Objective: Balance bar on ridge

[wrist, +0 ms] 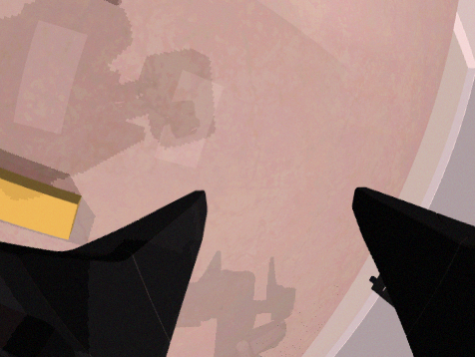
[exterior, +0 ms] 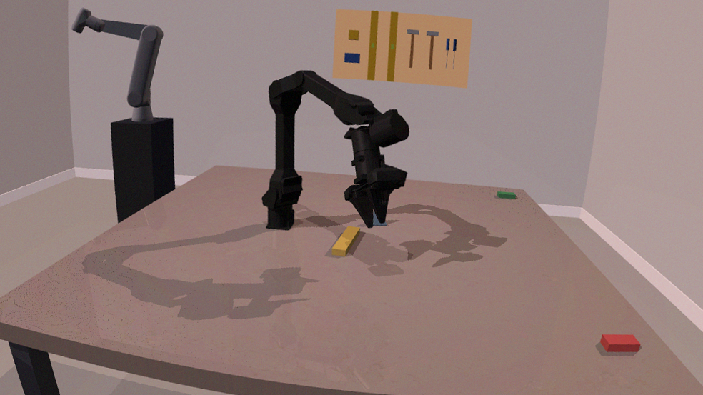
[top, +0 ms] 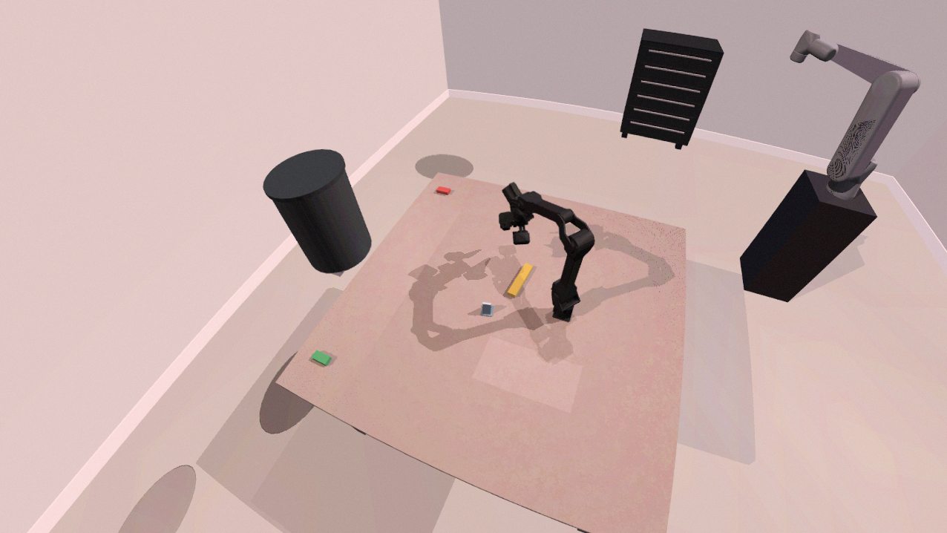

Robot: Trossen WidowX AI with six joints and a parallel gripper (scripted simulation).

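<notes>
The yellow bar is 17 cm to the left of my gripper tip, 11 cm below it and 7 cm behind it. Round my gripper tip: red block: 47 cm ahead, 24 cm to the right, 11 cm below; then green block: 76 cm to the left, 47 cm ahead, 11 cm below.
</notes>
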